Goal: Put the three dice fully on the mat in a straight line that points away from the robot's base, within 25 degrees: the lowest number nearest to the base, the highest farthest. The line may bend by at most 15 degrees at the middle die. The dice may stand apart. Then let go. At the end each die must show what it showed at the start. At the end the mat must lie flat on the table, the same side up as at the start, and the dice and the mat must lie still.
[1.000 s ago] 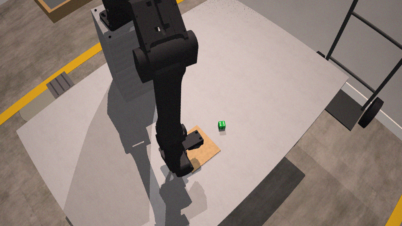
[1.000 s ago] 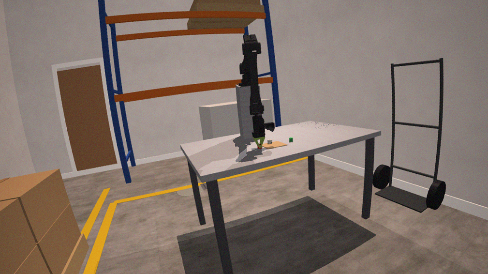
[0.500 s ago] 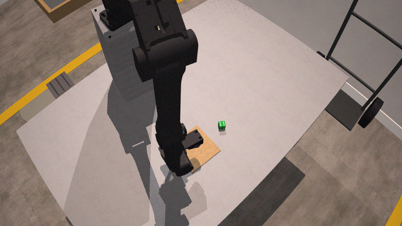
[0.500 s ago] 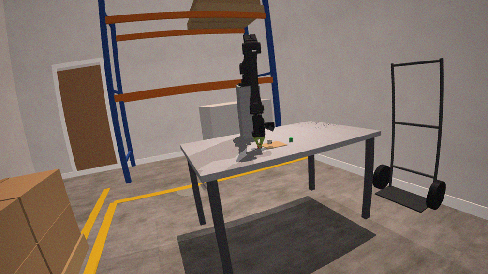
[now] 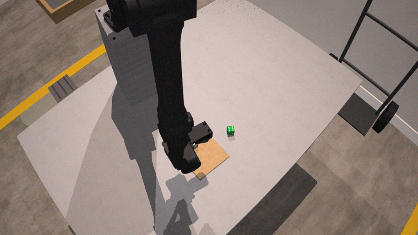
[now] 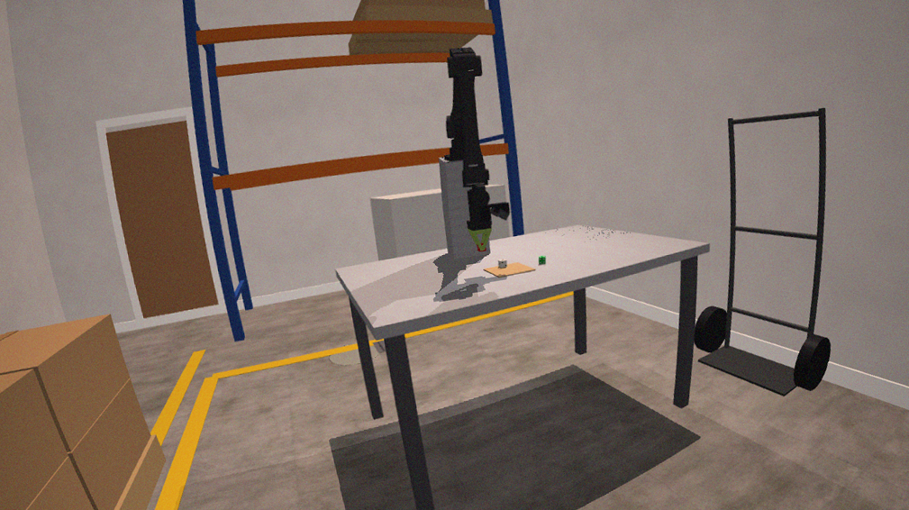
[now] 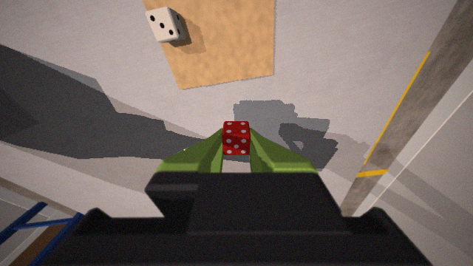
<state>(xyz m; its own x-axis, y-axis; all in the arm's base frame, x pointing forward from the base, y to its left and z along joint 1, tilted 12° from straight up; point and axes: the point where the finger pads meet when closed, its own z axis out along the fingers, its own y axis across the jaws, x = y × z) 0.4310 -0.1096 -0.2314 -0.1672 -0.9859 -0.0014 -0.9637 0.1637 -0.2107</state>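
Right now my hand is 10 mm past the tan mat, 100 mm to the right of it and 100 mm above it. Also, from my hand: red die: right at my hand; green die: 10 mm behind, 240 mm to the left, 90 mm below; white die: 60 mm behind, 100 mm to the left, 80 mm below.
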